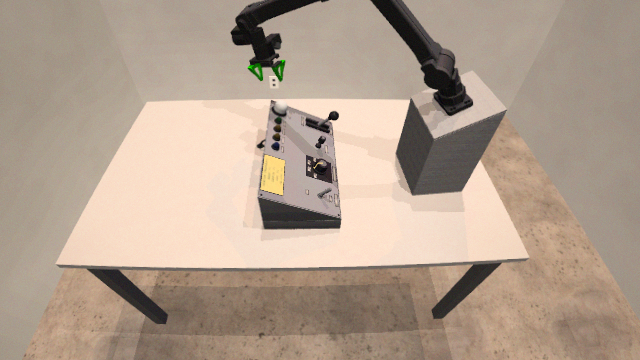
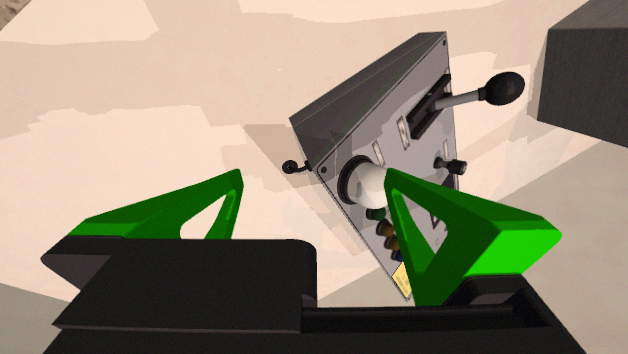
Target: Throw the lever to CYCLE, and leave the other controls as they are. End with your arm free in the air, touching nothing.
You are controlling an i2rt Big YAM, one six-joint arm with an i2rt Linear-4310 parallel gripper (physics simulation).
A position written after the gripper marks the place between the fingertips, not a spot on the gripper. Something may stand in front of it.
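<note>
The gripper appears in image 1 [image 1: 271,80] and again in image 2 [image 2: 313,176], while a lever [image 2: 504,88] is also part of the scene.
</note>
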